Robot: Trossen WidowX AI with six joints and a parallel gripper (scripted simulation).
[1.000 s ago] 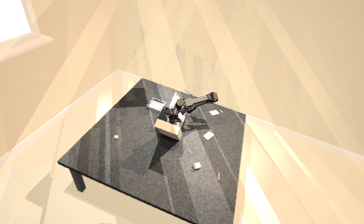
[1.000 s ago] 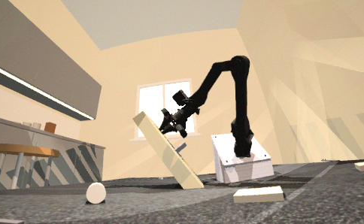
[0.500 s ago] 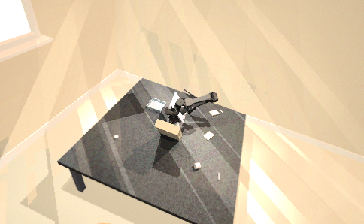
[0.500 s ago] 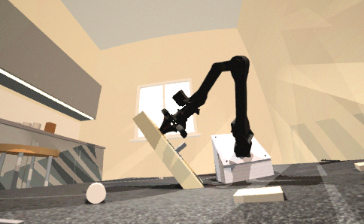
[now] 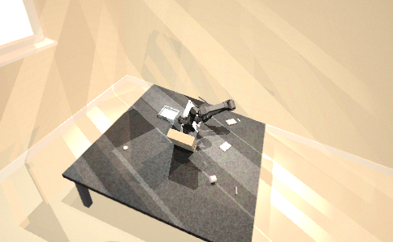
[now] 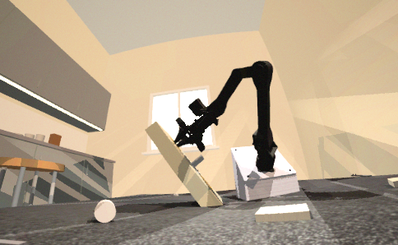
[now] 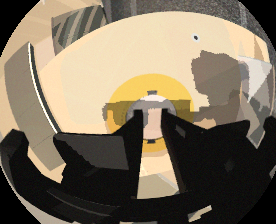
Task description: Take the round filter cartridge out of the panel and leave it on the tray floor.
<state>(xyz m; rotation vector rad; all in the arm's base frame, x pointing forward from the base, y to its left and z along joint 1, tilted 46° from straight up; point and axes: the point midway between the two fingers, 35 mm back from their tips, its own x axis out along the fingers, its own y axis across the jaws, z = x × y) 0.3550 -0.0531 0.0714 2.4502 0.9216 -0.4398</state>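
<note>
My gripper tip is 1 cm short of the round filter cartridge and 1 cm above it. Also, from my gripper tip: tan service panel (8 cm below, 4 cm behind); then grey tray (41 cm behind, 30 cm to the right, 23 cm below); then thin stick (49 cm to the left, 24 cm below, 7 cm ahead).
</note>
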